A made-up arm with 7 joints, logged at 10 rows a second.
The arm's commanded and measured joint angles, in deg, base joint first. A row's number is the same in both.
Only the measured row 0 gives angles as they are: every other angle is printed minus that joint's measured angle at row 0.
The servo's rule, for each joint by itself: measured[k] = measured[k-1] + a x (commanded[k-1-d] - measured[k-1]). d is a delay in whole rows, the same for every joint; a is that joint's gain. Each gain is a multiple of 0.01, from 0.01 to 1. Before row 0 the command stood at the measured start. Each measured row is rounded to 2 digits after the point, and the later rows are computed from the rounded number. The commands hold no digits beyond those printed.
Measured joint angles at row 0: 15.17 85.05 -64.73 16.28 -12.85 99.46 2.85
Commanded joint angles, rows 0 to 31: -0.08 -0.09 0.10 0.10 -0.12 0.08 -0.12; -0.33 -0.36 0.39 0.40 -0.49 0.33 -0.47; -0.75 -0.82 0.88 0.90 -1.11 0.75 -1.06; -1.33 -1.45 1.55 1.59 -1.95 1.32 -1.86; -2.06 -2.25 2.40 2.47 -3.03 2.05 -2.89; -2.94 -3.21 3.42 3.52 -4.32 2.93 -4.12; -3.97 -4.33 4.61 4.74 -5.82 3.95 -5.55; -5.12 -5.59 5.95 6.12 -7.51 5.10 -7.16; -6.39 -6.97 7.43 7.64 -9.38 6.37 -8.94; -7.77 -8.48 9.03 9.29 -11.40 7.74 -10.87; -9.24 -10.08 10.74 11.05 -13.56 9.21 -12.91; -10.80 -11.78 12.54 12.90 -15.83 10.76 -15.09; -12.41 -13.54 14.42 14.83 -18.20 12.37 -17.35; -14.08 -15.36 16.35 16.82 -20.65 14.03 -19.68; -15.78 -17.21 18.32 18.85 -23.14 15.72 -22.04; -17.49 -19.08 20.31 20.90 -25.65 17.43 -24.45; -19.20 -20.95 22.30 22.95 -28.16 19.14 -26.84; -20.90 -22.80 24.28 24.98 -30.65 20.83 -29.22; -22.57 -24.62 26.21 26.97 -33.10 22.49 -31.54; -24.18 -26.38 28.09 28.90 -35.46 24.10 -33.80; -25.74 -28.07 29.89 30.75 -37.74 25.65 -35.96; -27.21 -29.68 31.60 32.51 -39.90 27.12 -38.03; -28.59 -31.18 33.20 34.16 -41.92 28.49 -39.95; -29.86 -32.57 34.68 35.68 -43.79 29.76 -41.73; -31.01 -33.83 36.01 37.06 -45.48 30.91 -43.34; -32.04 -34.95 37.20 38.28 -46.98 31.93 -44.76; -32.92 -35.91 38.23 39.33 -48.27 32.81 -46.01; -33.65 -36.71 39.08 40.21 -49.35 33.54 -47.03; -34.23 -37.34 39.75 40.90 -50.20 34.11 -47.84; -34.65 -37.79 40.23 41.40 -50.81 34.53 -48.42; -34.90 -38.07 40.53 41.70 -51.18 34.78 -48.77; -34.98 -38.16 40.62 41.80 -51.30 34.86 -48.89
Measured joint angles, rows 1 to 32: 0.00 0.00 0.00 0.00 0.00 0.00 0.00; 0.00 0.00 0.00 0.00 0.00 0.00 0.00; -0.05 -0.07 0.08 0.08 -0.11 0.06 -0.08; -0.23 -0.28 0.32 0.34 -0.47 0.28 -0.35; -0.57 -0.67 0.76 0.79 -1.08 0.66 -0.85; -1.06 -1.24 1.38 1.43 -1.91 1.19 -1.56; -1.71 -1.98 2.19 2.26 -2.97 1.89 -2.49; -2.51 -2.88 3.16 3.27 -4.25 2.73 -3.63; -3.46 -3.94 4.31 4.45 -5.74 3.72 -4.97; -4.54 -5.14 5.61 5.79 -7.42 4.84 -6.50; -5.74 -6.48 7.05 7.27 -9.28 6.08 -8.21; -7.06 -7.94 8.61 8.89 -11.29 7.42 -10.07; -8.48 -9.50 10.29 10.62 -13.45 8.87 -12.06; -9.99 -11.16 12.07 12.44 -15.71 10.40 -14.18; -11.56 -12.90 13.93 14.35 -18.08 12.00 -16.40; -13.20 -14.70 15.84 16.33 -20.52 13.64 -18.70; -14.88 -16.53 17.80 18.35 -23.01 15.32 -21.04; -16.58 -18.39 19.78 20.39 -25.52 17.03 -23.43; -18.28 -20.26 21.77 22.44 -28.03 18.74 -25.82; -19.98 -22.11 23.75 24.47 -30.52 20.43 -28.20; -21.66 -23.94 25.69 26.47 -32.97 22.10 -30.54; -23.30 -25.72 27.59 28.41 -35.34 23.72 -32.82; -24.89 -27.44 29.41 30.28 -37.62 25.28 -35.02; -26.40 -29.08 31.14 32.06 -39.79 26.77 -37.13; -27.82 -30.61 32.77 33.74 -41.81 28.16 -39.10; -29.15 -32.04 34.28 35.29 -43.69 29.46 -40.94; -30.36 -33.35 35.65 36.71 -45.39 30.63 -42.62; -31.45 -34.52 36.87 37.97 -46.90 31.68 -44.12; -32.41 -35.53 37.94 39.06 -48.20 32.60 -45.44; -33.22 -36.39 38.84 39.98 -49.29 33.36 -46.55; -33.88 -37.08 39.56 40.72 -50.15 33.97 -47.45; -34.38 -37.60 40.09 41.26 -50.78 34.42 -48.13
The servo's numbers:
d 2
a 0.65 0.73 0.79 0.80 0.95 0.81 0.70

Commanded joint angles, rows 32 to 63: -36.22 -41.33 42.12 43.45 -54.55 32.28 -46.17; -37.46 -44.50 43.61 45.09 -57.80 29.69 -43.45; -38.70 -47.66 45.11 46.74 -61.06 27.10 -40.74; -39.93 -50.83 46.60 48.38 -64.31 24.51 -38.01; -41.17 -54.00 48.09 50.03 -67.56 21.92 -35.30; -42.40 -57.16 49.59 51.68 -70.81 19.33 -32.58; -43.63 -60.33 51.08 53.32 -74.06 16.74 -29.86; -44.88 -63.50 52.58 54.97 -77.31 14.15 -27.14; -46.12 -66.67 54.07 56.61 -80.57 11.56 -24.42; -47.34 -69.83 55.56 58.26 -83.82 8.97 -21.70; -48.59 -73.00 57.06 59.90 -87.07 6.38 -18.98; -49.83 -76.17 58.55 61.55 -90.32 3.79 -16.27; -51.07 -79.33 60.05 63.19 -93.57 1.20 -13.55; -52.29 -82.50 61.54 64.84 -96.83 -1.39 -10.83; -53.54 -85.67 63.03 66.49 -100.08 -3.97 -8.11; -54.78 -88.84 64.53 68.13 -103.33 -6.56 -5.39; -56.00 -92.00 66.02 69.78 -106.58 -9.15 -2.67; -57.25 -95.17 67.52 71.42 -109.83 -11.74 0.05; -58.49 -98.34 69.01 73.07 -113.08 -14.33 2.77; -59.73 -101.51 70.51 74.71 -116.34 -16.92 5.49; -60.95 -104.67 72.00 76.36 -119.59 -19.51 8.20; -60.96 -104.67 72.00 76.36 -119.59 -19.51 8.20; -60.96 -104.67 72.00 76.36 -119.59 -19.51 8.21; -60.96 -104.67 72.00 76.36 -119.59 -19.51 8.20; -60.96 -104.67 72.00 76.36 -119.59 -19.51 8.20; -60.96 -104.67 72.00 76.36 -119.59 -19.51 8.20; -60.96 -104.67 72.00 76.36 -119.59 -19.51 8.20; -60.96 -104.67 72.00 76.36 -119.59 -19.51 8.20; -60.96 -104.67 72.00 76.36 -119.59 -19.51 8.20; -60.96 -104.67 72.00 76.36 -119.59 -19.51 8.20; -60.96 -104.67 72.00 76.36 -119.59 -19.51 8.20; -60.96 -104.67 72.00 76.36 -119.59 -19.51 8.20
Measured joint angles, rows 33 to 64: -34.72 -37.94 40.44 41.61 -51.16 34.71 -48.58; -34.89 -38.10 40.58 41.76 -51.29 34.83 -48.80; -35.75 -40.46 41.80 43.11 -54.39 32.76 -46.96; -36.86 -43.41 43.23 44.69 -57.63 30.27 -44.50; -38.06 -46.51 44.72 46.33 -60.89 27.70 -41.87; -39.28 -49.66 46.21 47.97 -64.14 25.12 -39.17; -40.51 -52.83 47.70 49.62 -67.39 22.53 -36.46; -41.74 -55.99 49.19 51.27 -70.64 19.94 -33.74; -42.97 -59.16 50.68 52.91 -73.89 17.35 -31.02; -44.21 -62.33 52.18 54.56 -77.14 14.76 -28.30; -45.45 -65.50 53.67 56.20 -80.40 12.17 -25.58; -46.68 -68.66 55.16 57.85 -83.65 9.58 -22.86; -47.92 -71.83 56.66 59.49 -86.90 6.99 -20.14; -49.16 -75.00 58.15 61.14 -90.15 4.40 -17.43; -50.40 -78.16 59.65 62.78 -93.40 1.81 -14.71; -51.63 -81.33 61.14 64.43 -96.66 -0.78 -11.99; -52.87 -84.50 62.63 66.08 -99.91 -3.36 -9.27; -54.11 -87.67 64.13 67.72 -103.16 -5.95 -6.55; -55.34 -90.83 65.62 69.37 -106.41 -8.54 -3.83; -56.58 -94.00 67.12 71.01 -109.66 -11.13 -1.11; -57.82 -97.17 68.61 72.66 -112.91 -13.72 1.61; -59.06 -100.34 70.11 74.30 -116.17 -16.31 4.33; -60.29 -103.50 71.60 75.95 -119.42 -18.90 7.04; -60.73 -104.35 71.92 76.28 -119.58 -19.39 7.85; -60.88 -104.58 71.98 76.34 -119.59 -19.49 8.10; -60.93 -104.65 72.00 76.36 -119.59 -19.51 8.17; -60.95 -104.66 72.00 76.36 -119.59 -19.51 8.19; -60.96 -104.67 72.00 76.36 -119.59 -19.51 8.20; -60.96 -104.67 72.00 76.36 -119.59 -19.51 8.20; -60.96 -104.67 72.00 76.36 -119.59 -19.51 8.20; -60.96 -104.67 72.00 76.36 -119.59 -19.51 8.20; -60.96 -104.67 72.00 76.36 -119.59 -19.51 8.20
